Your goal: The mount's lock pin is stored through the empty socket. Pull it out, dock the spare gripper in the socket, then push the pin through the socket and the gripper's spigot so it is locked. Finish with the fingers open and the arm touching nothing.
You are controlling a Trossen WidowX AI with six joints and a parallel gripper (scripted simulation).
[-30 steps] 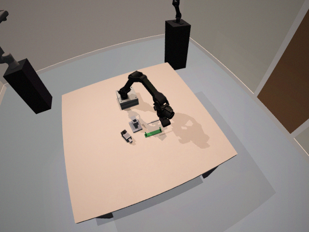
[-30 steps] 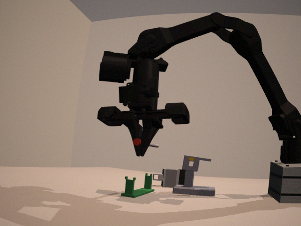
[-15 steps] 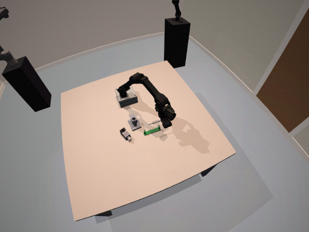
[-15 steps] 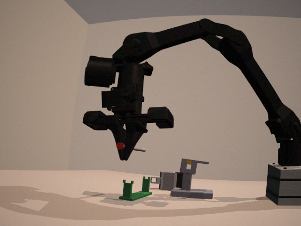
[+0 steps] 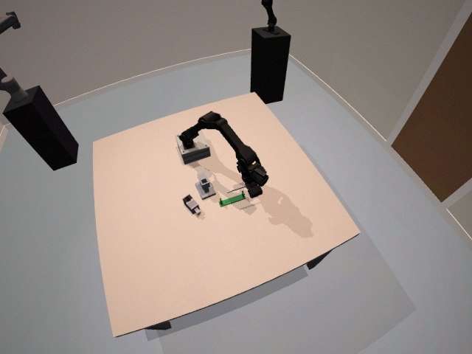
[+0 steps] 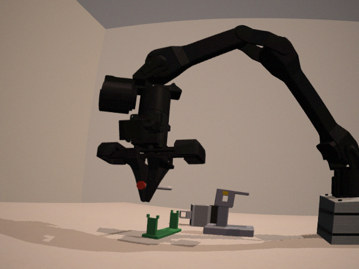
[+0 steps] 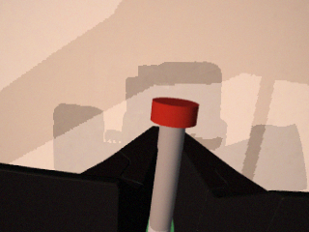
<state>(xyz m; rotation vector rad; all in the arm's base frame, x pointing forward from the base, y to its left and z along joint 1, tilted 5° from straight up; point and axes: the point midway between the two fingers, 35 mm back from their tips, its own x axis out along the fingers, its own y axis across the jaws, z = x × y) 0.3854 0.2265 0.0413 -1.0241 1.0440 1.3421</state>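
Now: the cradle 10 cm to the right of my gripper tip and 5 cm below it. Round my gripper tip: spare gripper 2 cm behind, 31 cm to the right, 4 cm below; then socket 11 cm behind, 22 cm to the right, 2 cm below.
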